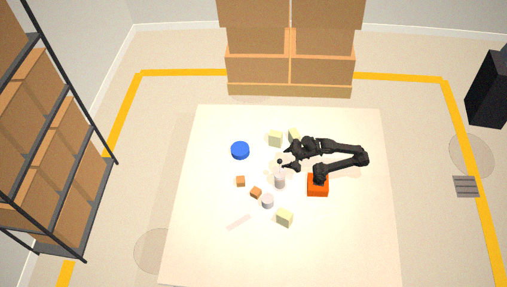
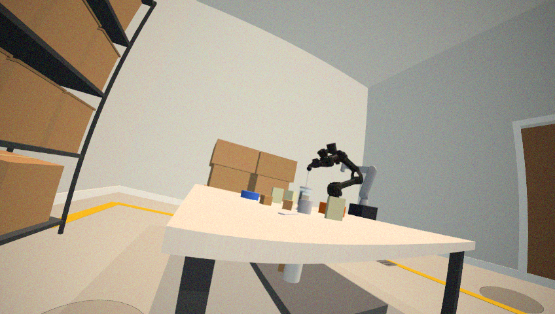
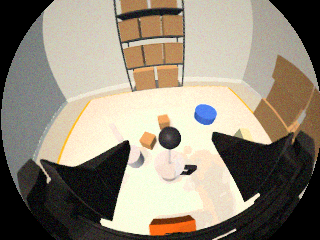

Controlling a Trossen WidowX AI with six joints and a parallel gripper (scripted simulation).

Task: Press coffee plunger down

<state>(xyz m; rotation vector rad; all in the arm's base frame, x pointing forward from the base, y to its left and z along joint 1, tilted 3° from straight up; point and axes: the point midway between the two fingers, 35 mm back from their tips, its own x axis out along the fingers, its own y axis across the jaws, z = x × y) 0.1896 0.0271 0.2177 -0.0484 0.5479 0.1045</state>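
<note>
Now: gripper tip 20 mm short of the coffee press, 10 mm to the left of it and 150 mm above it. From my gripper tip the other things lie so: flat strip: 200 mm ahead, 280 mm to the left, 280 mm below; then grey cylinder: 60 mm ahead, 140 mm to the left, 240 mm below; then blue disc: 310 mm ahead, 190 mm to the right, 260 mm below.
</note>
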